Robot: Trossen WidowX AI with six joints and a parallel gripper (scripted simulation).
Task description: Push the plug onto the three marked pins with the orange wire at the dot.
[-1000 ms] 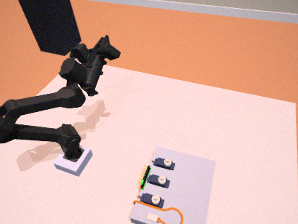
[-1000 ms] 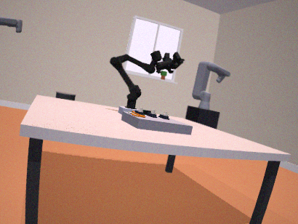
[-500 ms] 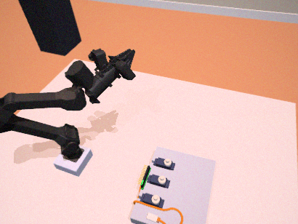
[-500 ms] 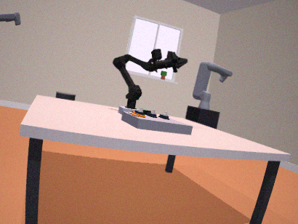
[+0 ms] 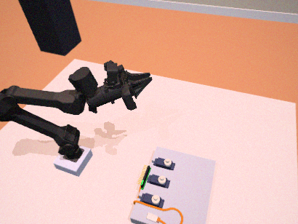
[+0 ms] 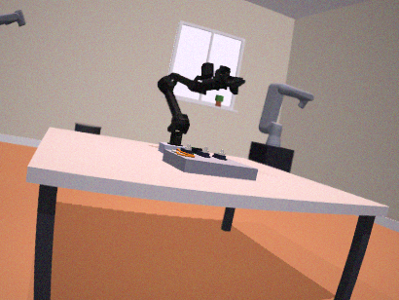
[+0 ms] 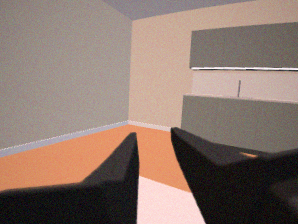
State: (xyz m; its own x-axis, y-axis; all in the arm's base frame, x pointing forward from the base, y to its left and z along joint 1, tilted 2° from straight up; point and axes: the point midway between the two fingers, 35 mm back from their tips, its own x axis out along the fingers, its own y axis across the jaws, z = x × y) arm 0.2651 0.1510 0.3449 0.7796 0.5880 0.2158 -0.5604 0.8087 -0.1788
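Right now my gripper tip is 330 mm above the green band, 190 mm to the left of it and 30 mm short of it. Also, from my gripper tip: grey printed holder 380 mm below, 180 mm ahead, 150 mm to the right.
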